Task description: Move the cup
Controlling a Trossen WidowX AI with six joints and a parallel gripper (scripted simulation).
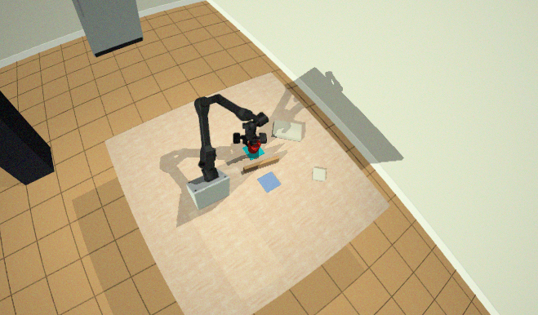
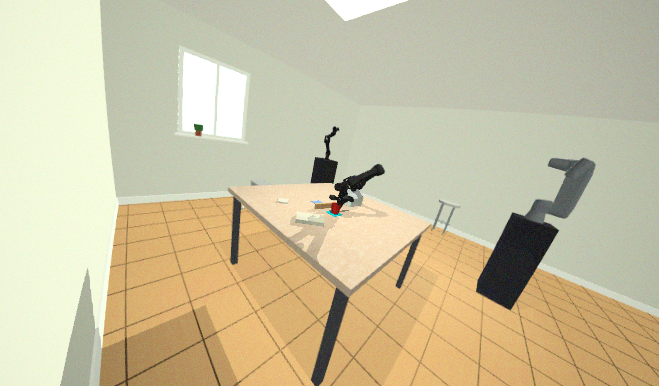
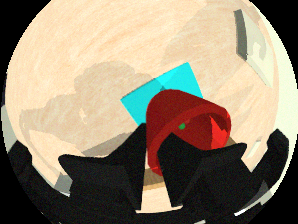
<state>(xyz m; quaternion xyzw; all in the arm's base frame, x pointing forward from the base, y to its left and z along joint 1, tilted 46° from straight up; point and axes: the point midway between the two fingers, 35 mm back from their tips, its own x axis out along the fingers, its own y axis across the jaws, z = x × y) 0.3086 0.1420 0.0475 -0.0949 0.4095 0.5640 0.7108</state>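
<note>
Right now the red cup is 3 cm ahead of my gripper tip and 2 cm to the right of it. From my gripper tip the other things lie so: blue pad: 1 cm behind, 24 cm to the right, 5 cm below; wooden bar: 1 cm ahead, 13 cm to the right, 3 cm below.
</note>
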